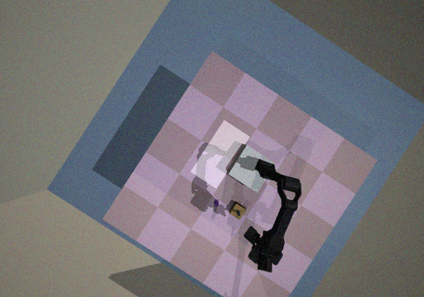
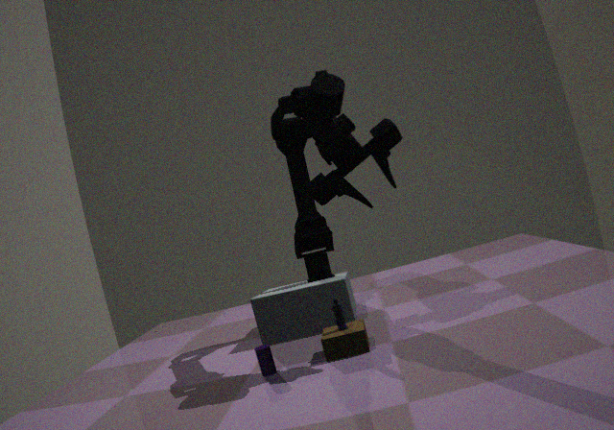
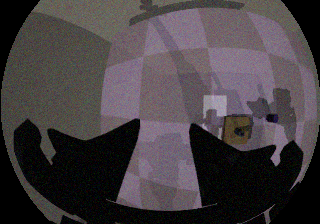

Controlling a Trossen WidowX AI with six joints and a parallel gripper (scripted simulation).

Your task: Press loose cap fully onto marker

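My gripper tip is 40 mm past the purple cap, 260 mm to the left of it and 220 mm above it. Round my gripper tip: brown holder block (50 mm behind, 120 mm to the right, 230 mm below).
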